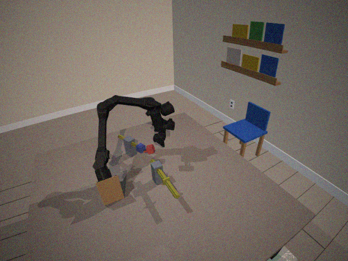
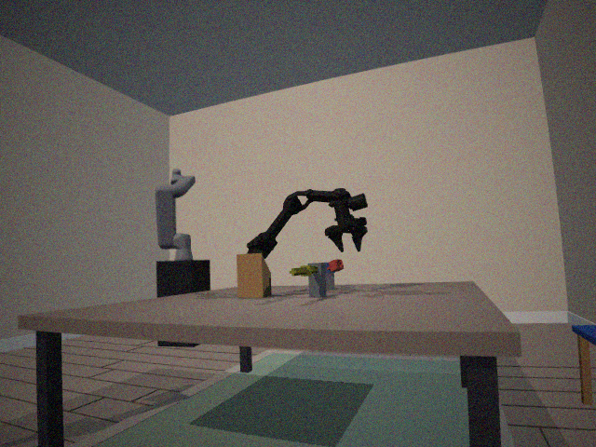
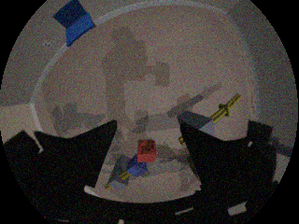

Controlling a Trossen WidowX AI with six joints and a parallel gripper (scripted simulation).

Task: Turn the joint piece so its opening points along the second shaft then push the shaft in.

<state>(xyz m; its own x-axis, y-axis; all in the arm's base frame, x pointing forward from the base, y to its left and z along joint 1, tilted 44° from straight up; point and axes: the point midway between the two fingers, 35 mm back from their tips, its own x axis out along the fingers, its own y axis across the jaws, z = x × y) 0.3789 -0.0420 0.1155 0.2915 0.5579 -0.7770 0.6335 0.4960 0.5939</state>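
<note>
Right now my gripper tip is 70 mm past the red joint piece, 60 mm to the right of it and 50 mm above it.
</note>
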